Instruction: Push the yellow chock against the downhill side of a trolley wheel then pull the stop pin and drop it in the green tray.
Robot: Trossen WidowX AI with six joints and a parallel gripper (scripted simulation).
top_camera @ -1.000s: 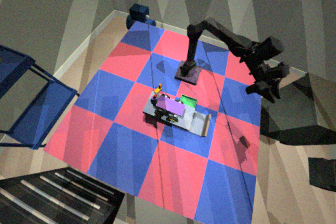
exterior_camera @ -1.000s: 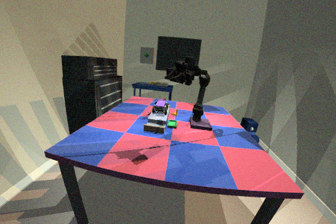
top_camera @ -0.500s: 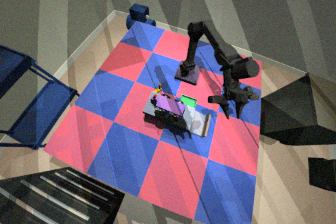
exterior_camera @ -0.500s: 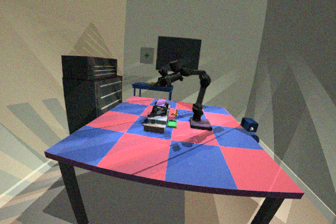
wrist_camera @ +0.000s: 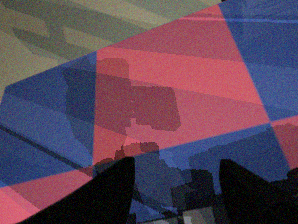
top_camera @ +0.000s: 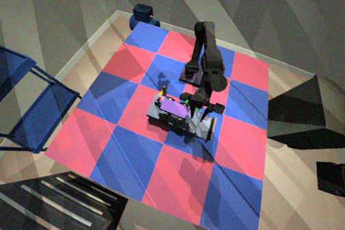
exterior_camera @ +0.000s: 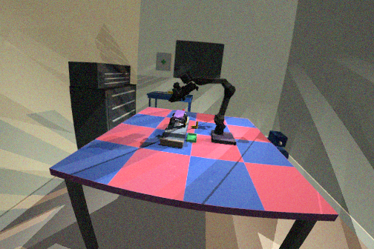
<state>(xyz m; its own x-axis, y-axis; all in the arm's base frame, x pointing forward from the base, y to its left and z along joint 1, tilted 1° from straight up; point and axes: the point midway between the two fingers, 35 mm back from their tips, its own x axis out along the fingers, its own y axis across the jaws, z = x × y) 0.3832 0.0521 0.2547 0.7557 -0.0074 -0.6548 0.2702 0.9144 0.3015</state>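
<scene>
My gripper tip is 210 mm to the left of the red-headed stop pin, 140 mm above it and 110 mm past it. From my gripper tip the other things lie so: raised lip (240 mm below, 160 mm to the left, 40 mm behind); then grey ramp (220 mm below, 100 mm to the right, 70 mm behind); then trolley (160 mm below, 110 mm to the right, 80 mm behind).
</scene>
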